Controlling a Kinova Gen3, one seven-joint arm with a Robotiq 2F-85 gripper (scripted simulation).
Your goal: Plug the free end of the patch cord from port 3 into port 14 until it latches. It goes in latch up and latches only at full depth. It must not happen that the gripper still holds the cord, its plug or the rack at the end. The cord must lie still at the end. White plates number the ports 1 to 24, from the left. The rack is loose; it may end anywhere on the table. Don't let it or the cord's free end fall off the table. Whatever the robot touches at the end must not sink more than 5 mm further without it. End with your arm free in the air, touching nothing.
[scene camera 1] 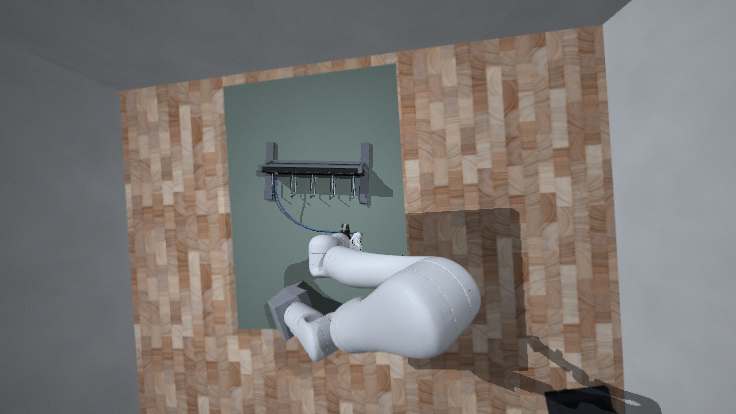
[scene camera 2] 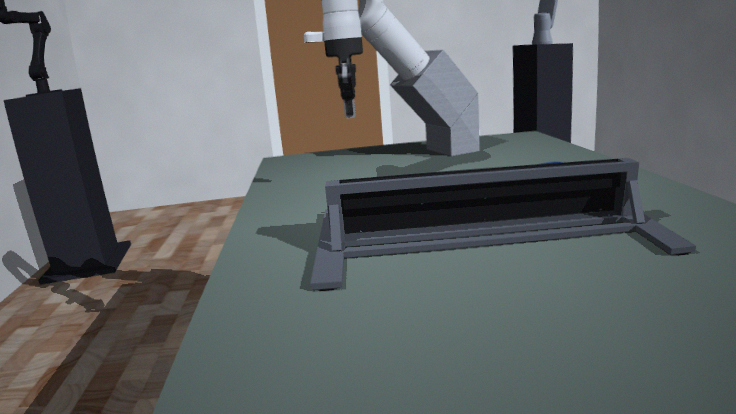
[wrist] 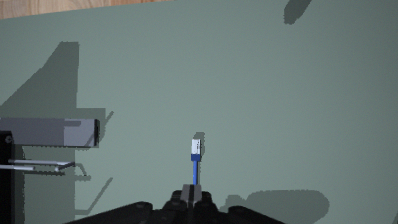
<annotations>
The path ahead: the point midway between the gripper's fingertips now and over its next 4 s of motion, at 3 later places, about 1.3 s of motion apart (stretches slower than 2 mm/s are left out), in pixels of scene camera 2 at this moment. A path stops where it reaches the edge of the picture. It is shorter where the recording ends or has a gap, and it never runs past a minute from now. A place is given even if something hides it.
The gripper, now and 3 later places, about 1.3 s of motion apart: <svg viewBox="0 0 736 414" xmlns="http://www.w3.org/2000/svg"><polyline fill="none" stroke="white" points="350,117 350,155 351,171 353,184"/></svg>
</annotations>
